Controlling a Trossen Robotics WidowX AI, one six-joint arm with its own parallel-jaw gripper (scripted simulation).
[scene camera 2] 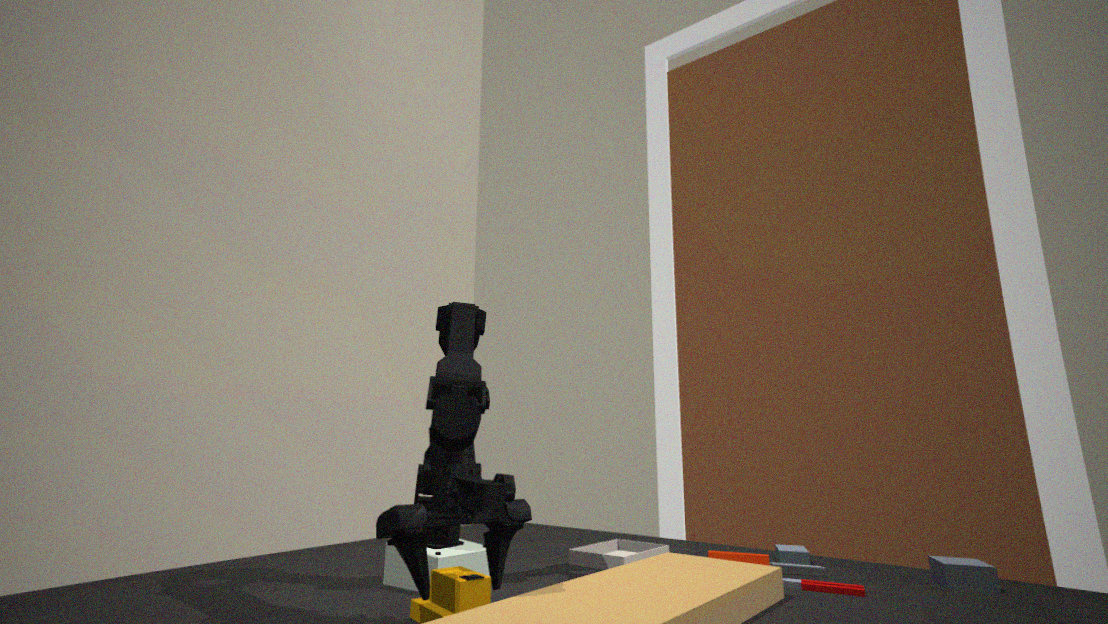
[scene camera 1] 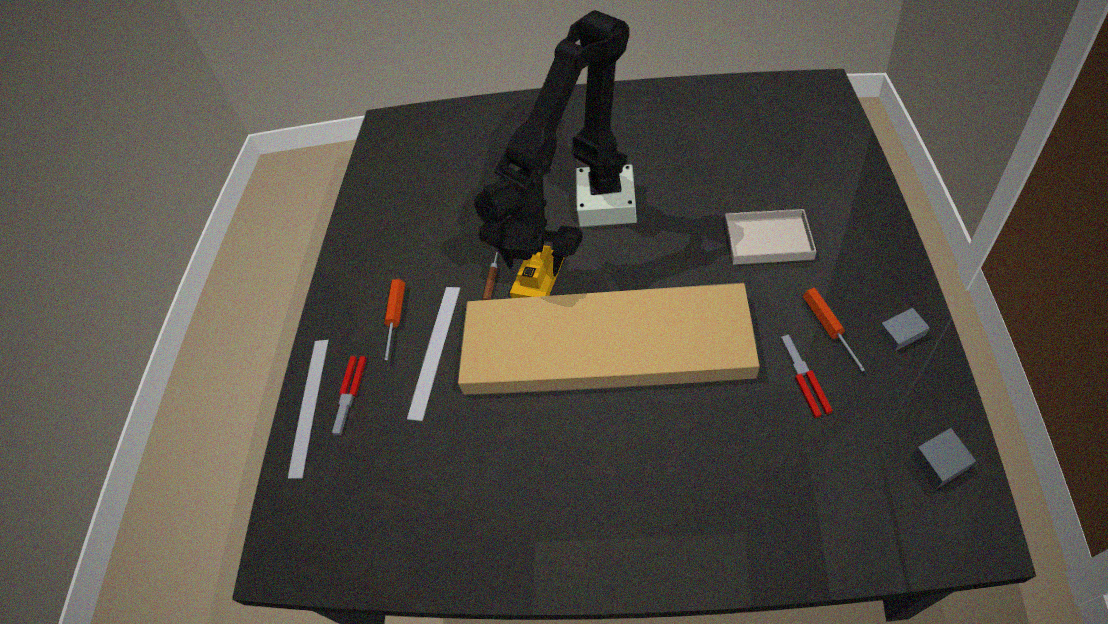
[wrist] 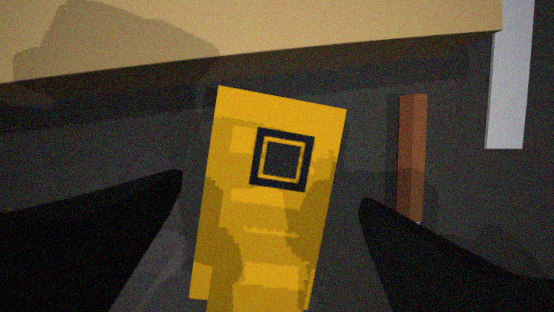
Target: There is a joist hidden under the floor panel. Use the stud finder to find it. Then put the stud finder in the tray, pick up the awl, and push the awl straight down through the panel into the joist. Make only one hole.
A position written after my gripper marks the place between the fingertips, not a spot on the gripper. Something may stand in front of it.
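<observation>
My gripper (scene camera 2: pixel 462 594) is open and holds nothing. I find the same gripper (scene camera 1: pixel 532 271) in another view, and the wrist view shows me the gripper (wrist: pixel 274 192) too. A yellow stud finder (scene camera 1: pixel 535 278) is here, and so is a white tray (scene camera 1: pixel 772 236), with scene camera 2 also showing me the tray (scene camera 2: pixel 606 555). I can see an awl (wrist: pixel 412 121) as well, though in scene camera 2 the awl is out of frame.
</observation>
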